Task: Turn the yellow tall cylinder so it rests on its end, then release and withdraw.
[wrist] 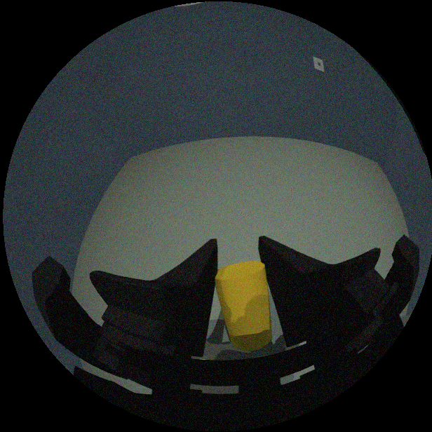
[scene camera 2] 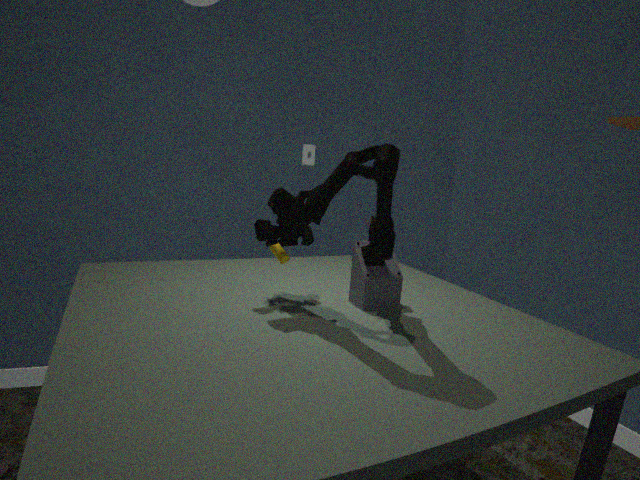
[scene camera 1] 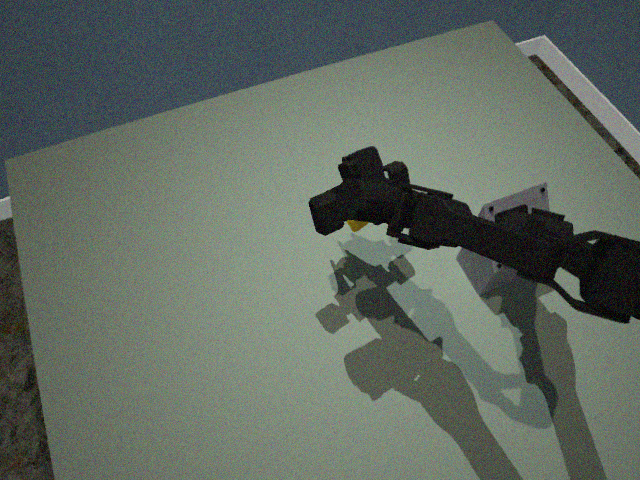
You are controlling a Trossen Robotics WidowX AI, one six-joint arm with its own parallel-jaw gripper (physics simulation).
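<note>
The yellow tall cylinder (scene camera 1: 356, 225) (scene camera 2: 279, 253) (wrist: 245, 305) is held well above the table. In the second scene view it is tilted, its lower end leaning to the right, and it sticks out below the gripper. In the first scene view most of it is hidden under the gripper, and a small yellow corner shows. My gripper (wrist: 237, 243) is shut on the cylinder, with one dark finger on each side of it in the wrist view. In the scene views the fingertips are hard to make out against the dark gripper body.
The pale green table (scene camera 1: 180, 258) (scene camera 2: 155, 387) (wrist: 240, 190) lies below the arm and carries the arm's shadows. The grey arm base (scene camera 1: 478, 268) (scene camera 2: 374, 289) stands on it. A blue wall with a white socket plate (scene camera 2: 308, 154) (wrist: 318, 64) rises behind.
</note>
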